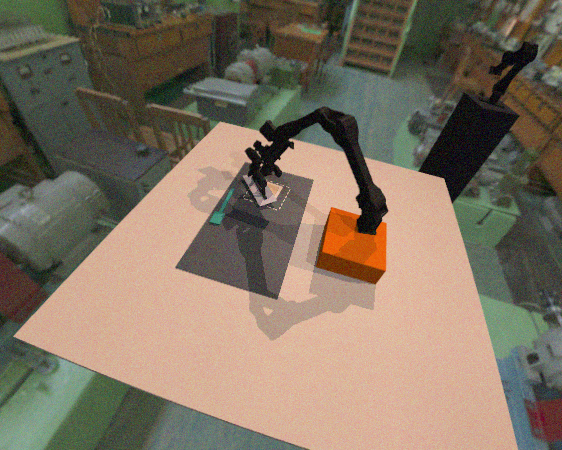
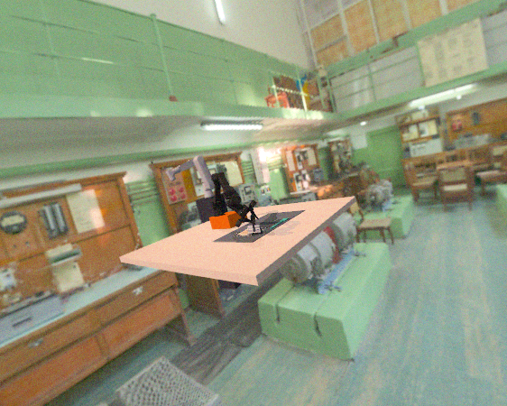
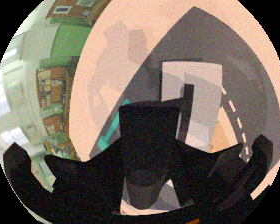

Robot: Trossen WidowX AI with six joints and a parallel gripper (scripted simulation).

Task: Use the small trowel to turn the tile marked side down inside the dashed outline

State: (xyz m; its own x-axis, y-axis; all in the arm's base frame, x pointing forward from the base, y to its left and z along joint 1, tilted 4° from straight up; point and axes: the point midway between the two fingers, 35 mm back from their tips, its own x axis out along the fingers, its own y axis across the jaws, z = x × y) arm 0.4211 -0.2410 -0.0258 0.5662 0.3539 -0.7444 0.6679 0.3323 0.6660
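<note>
My gripper tip is now 14 cm to the right of the teal trowel, 9 cm short of it and 6 cm above it. Also, from my gripper tip: dark grey mat 15 cm to the left, 8 cm below, 5 cm behind; then tile 8 cm behind, 6 cm below, 1 cm to the right.
</note>
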